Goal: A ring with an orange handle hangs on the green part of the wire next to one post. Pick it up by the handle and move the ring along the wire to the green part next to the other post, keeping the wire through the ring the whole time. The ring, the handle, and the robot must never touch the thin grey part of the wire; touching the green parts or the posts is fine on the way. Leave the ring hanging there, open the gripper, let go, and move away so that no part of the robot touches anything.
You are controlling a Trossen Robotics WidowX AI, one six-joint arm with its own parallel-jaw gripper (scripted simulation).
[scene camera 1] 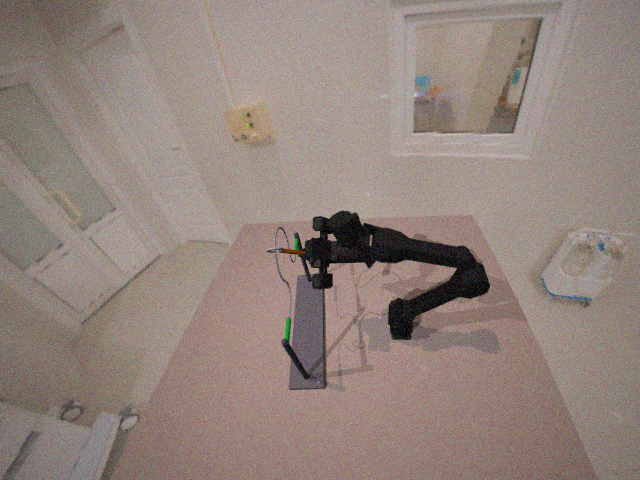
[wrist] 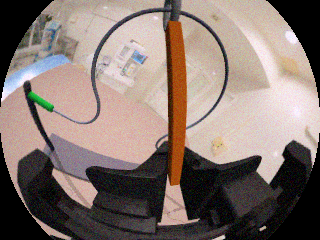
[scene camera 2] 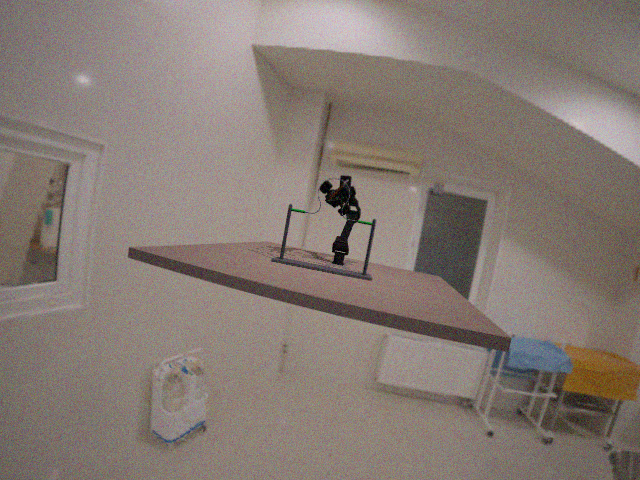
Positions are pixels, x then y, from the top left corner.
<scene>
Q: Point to a stand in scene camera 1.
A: At 307,352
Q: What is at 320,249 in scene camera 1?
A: My gripper.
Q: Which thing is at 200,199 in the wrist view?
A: My gripper.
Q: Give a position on a stand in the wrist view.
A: At 72,158
</scene>
